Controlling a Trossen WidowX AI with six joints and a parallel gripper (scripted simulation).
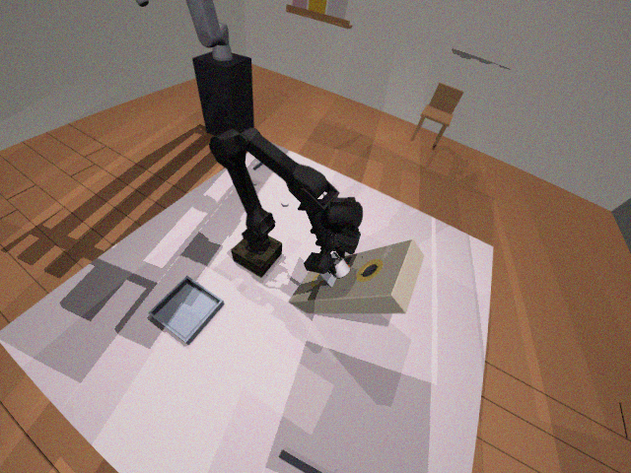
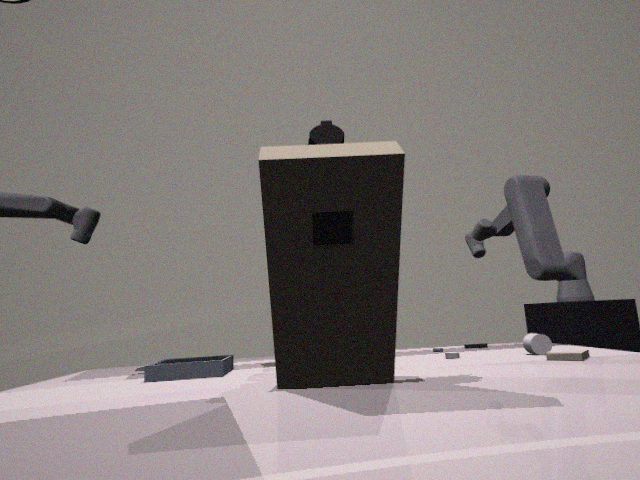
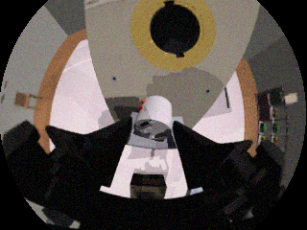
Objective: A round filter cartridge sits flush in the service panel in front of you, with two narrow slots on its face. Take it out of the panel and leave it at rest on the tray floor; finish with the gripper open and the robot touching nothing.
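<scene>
My gripper tip is 50 mm short of the service panel, 20 mm to the left of it and 20 mm above it. Also, from my gripper tip: round filter cartridge right at my gripper tip; grey tray 370 mm behind, 240 mm to the right, 180 mm below.
</scene>
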